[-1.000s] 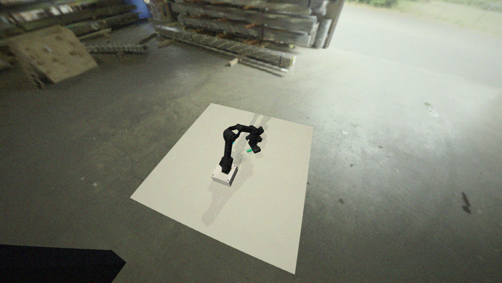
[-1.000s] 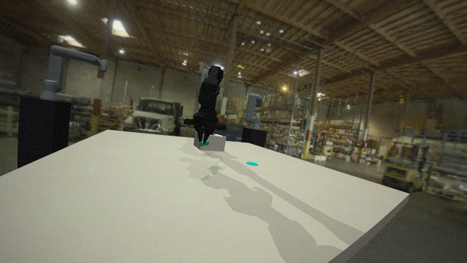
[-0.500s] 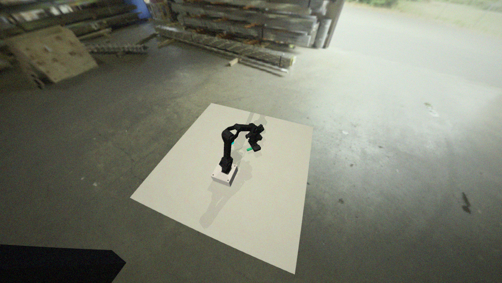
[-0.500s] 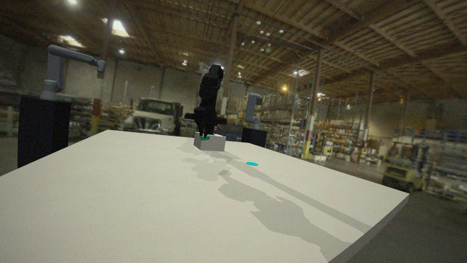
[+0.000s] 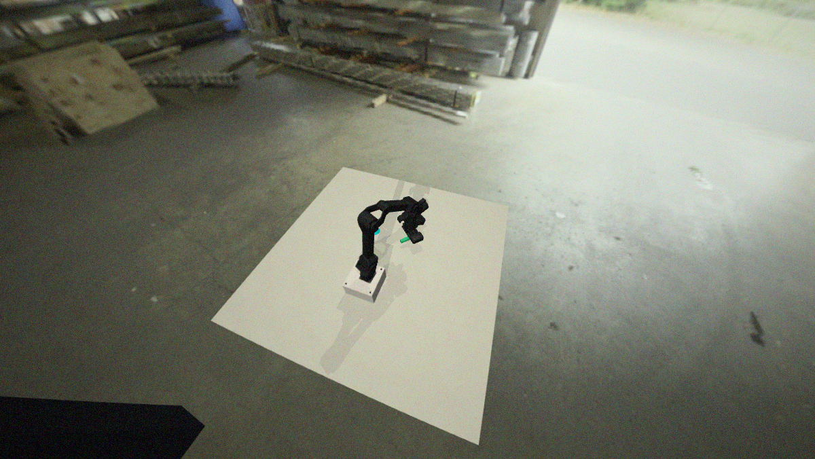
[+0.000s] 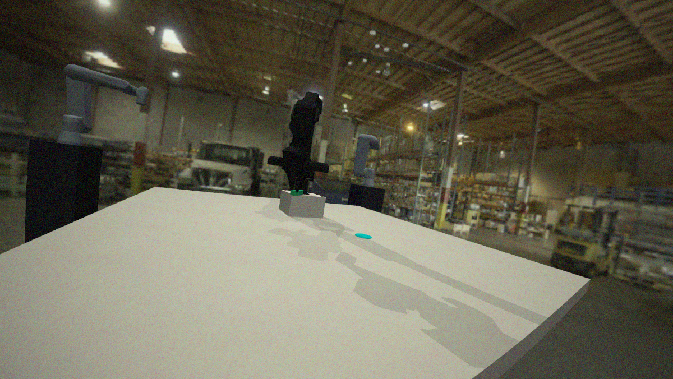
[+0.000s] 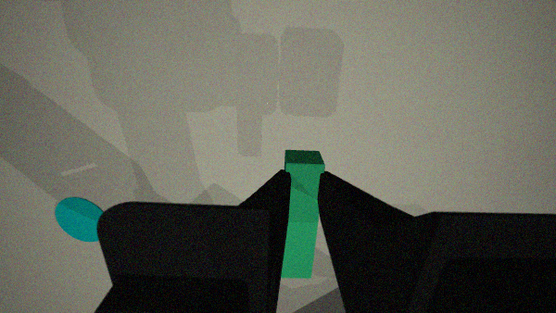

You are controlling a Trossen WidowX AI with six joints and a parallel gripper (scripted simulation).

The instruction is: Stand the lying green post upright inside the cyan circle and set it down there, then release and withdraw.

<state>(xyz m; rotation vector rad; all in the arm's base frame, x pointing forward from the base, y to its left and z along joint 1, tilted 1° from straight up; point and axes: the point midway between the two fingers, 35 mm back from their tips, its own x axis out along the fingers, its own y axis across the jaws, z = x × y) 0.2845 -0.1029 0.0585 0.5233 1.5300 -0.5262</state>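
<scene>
My gripper tip is 20 mm past the green post and 10 mm to the right of it. The rest, counted from my gripper tip: cyan circle 250 mm to the left, 120 mm below, 40 mm ahead.
</scene>
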